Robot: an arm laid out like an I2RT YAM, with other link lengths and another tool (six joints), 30 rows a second.
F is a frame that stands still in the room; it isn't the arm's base.
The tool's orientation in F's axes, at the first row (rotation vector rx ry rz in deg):
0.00, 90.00, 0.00
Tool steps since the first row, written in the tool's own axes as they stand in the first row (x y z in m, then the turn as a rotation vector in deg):
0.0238, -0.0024, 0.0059, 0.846, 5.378, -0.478
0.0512, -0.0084, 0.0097, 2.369, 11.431, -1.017
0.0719, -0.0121, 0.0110, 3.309, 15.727, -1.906
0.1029, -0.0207, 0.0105, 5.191, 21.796, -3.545
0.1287, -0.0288, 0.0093, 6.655, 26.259, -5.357
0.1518, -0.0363, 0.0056, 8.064, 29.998, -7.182
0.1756, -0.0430, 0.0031, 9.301, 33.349, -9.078
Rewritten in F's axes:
0.0059, -0.0024, -0.0238, -0.478, 5.378, -0.846
0.0097, -0.0084, -0.0512, -1.017, 11.431, -2.369
0.0110, -0.0121, -0.0719, -1.906, 15.727, -3.309
0.0105, -0.0207, -0.1029, -3.545, 21.796, -5.191
0.0093, -0.0288, -0.1287, -5.357, 26.259, -6.655
0.0056, -0.0363, -0.1518, -7.182, 29.998, -8.064
0.0031, -0.0430, -0.1756, -9.078, 33.349, -9.301

